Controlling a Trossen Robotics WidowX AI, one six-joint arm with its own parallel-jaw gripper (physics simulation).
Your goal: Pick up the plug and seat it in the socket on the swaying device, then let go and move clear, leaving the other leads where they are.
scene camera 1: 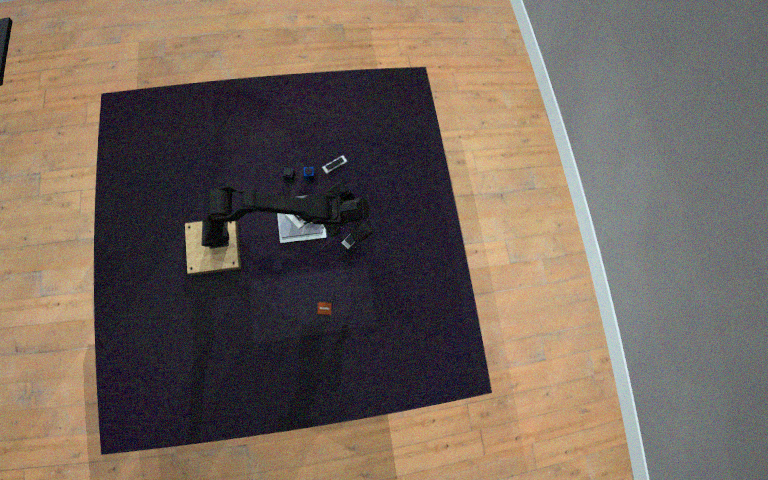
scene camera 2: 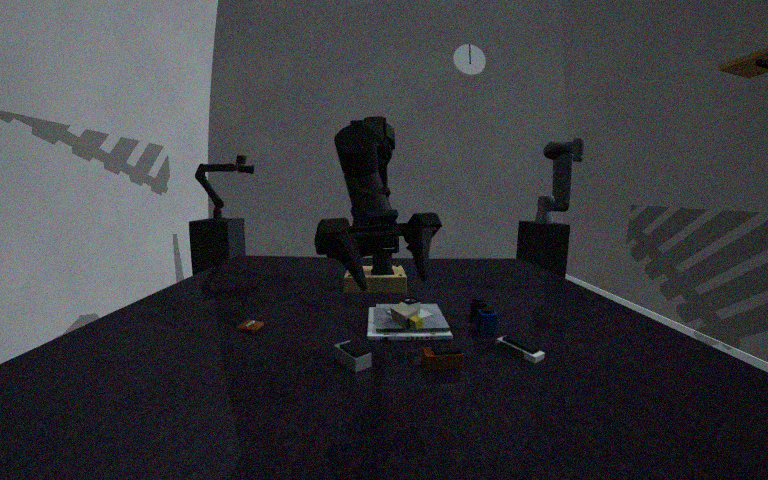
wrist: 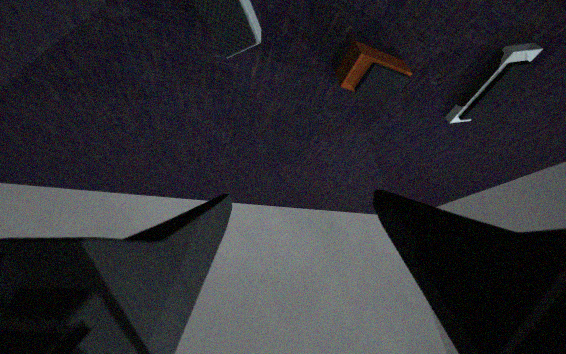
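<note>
The plug, a beige block (scene camera 2: 404,312) with a yellow end (scene camera 2: 416,322), lies tilted on its side on top of the device in scene camera 2. The device is a grey slab (scene camera 2: 437,324) (scene camera 1: 299,232) on a white base; the arm covers part of it in scene camera 1. A pale flat piece shows beside the plug, but the socket opening cannot be made out. My gripper (scene camera 2: 393,283) (wrist: 301,198) is open, its fingers wide apart with nothing between them, raised above the device. The plug and device do not show in the wrist view. The other leads cannot be told apart.
A grey holder (scene camera 1: 350,241) (scene camera 2: 353,358), an orange holder (scene camera 2: 442,361) (wrist: 356,70) and a white holder (scene camera 2: 533,356) (wrist: 522,53) stand beyond the device. A blue block (scene camera 1: 308,171) (scene camera 2: 487,322) and a black block (scene camera 1: 288,173) stand beside it. A small orange box (scene camera 1: 323,308) (scene camera 2: 250,326) lies opposite.
</note>
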